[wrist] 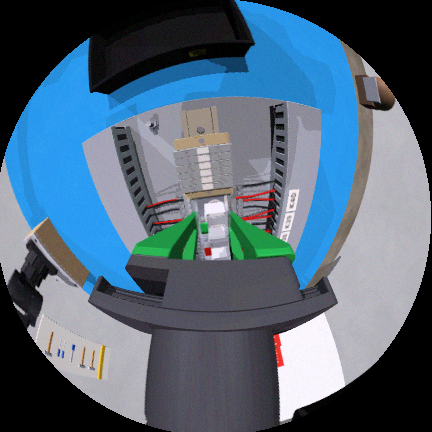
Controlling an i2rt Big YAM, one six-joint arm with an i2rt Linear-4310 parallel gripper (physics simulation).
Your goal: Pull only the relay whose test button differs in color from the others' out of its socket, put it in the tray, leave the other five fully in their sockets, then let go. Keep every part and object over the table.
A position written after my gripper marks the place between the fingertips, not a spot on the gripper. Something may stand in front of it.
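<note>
My gripper (212, 216) is here where I can see it. I see a relay (212, 216) as well as the gripper.
</note>
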